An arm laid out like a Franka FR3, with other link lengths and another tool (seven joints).
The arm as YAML. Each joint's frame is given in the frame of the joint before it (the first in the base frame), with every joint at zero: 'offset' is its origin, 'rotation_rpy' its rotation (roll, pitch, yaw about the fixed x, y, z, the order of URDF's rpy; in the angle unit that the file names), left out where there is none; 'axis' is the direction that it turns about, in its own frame. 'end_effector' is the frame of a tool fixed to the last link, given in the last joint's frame.
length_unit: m
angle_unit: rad
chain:
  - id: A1
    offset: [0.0, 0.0, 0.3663]
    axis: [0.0, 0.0, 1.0]
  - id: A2
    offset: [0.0, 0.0, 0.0]
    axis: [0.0, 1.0, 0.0]
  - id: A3
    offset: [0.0, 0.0, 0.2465]
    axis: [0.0, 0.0, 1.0]
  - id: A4
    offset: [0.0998, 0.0, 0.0]
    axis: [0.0, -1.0, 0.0]
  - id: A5
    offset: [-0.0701, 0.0, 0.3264]
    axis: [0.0, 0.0, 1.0]
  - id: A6
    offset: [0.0, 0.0, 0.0]
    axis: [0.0, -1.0, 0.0]
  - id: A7
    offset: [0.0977, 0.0, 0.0]
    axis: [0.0, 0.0, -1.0]
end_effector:
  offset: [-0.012, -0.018, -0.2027]
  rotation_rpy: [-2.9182, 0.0, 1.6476]
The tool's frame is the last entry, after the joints.
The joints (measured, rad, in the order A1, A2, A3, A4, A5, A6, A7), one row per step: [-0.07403, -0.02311, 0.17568, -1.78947, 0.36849, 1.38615, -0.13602]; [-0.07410, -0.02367, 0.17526, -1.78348, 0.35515, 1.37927, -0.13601]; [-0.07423, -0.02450, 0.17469, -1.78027, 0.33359, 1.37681, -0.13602]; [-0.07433, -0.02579, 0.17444, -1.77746, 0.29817, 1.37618, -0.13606]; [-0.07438, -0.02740, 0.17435, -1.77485, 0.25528, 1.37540, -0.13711]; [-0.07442, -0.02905, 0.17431, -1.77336, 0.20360, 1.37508, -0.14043]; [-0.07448, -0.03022, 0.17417, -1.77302, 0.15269, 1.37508, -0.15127]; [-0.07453, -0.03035, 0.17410, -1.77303, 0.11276, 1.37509, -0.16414]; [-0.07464, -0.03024, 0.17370, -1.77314, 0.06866, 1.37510, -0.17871]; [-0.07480, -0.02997, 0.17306, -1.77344, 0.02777, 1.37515, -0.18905]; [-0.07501, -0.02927, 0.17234, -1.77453, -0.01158, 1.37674, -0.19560]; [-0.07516, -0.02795, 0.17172, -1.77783, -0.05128, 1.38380, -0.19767]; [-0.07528, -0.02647, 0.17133, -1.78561, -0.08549, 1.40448, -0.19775]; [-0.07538, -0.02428, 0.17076, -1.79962, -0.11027, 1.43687, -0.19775]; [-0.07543, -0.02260, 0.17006, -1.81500, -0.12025, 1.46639, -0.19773]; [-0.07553, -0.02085, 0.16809, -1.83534, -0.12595, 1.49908, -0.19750]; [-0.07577, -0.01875, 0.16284, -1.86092, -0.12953, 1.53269, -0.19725]
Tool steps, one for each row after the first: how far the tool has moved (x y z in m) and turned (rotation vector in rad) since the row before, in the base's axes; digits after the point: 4 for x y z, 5 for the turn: [-0.0001, -0.0029, 0.0015, -0.01264, -0.00137, 0.00444]; [0.0004, -0.0048, 0.0003, -0.02088, -0.00382, 0.00414]; [0.0009, -0.0076, -0.0002, -0.03447, -0.00695, 0.00634]; [0.0009, -0.0091, -0.0001, -0.04149, -0.00787, 0.00866]; [0.0011, -0.0111, -0.0003, -0.04937, -0.00845, 0.01204]; [0.0012, -0.0111, -0.0004, -0.04591, -0.00789, 0.01853]; [0.0010, -0.0088, -0.0004, -0.03440, -0.00515, 0.01864]; [0.0012, -0.0098, -0.0001, -0.03790, -0.00476, 0.02060]; [0.0011, -0.0092, 0.0001, -0.03633, -0.00348, 0.01587]; [0.0013, -0.0089, 0.0000, -0.03610, -0.00334, 0.01198]; [0.0020, -0.0087, -0.0006, -0.03765, -0.00602, 0.00840]; [0.0039, -0.0071, -0.0019, -0.03184, -0.01448, 0.00728]; [0.0049, -0.0049, -0.0044, -0.02165, -0.01819, 0.00736]; [0.0035, -0.0019, -0.0052, -0.00754, -0.01305, 0.00472]; [0.0028, -0.0016, -0.0071, -0.00336, -0.01076, 0.00298]; [0.0015, -0.0028, -0.0092, -0.00148, -0.00587, -0.00065]
